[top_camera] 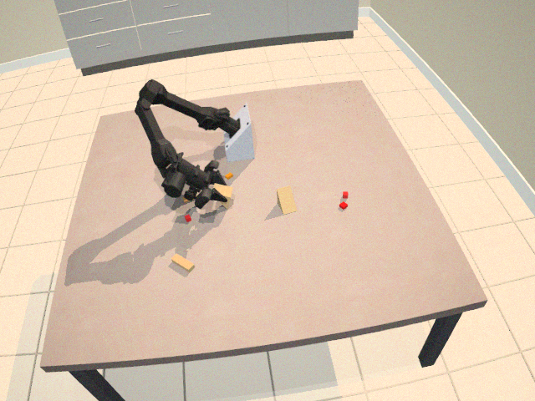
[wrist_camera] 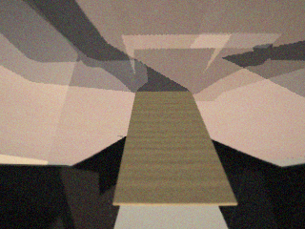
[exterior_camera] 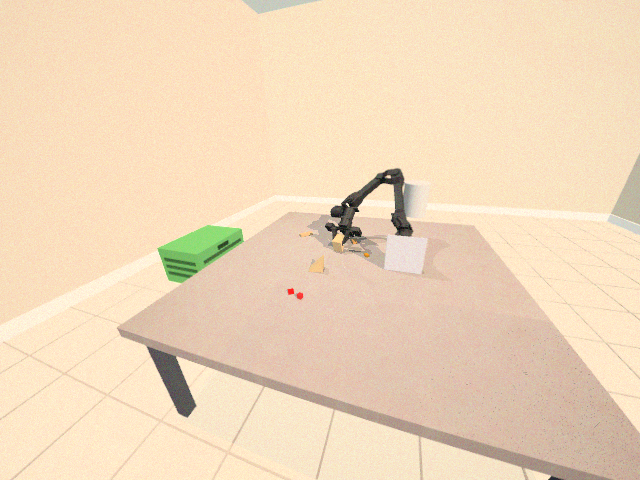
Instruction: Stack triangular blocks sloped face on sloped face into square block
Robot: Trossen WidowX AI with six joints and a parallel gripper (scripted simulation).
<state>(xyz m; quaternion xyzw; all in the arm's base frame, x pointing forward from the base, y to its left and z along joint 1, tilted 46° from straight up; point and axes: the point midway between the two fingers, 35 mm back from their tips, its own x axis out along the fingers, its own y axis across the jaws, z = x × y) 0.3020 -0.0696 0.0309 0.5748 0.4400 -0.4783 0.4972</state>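
Now: the tan flat block 14 cm to the right of my gripper tip, 6 cm behind it and 4 cm below it. Also, from my gripper tip: flat tan block: 24 cm ahead, 16 cm to the right, 3 cm below.
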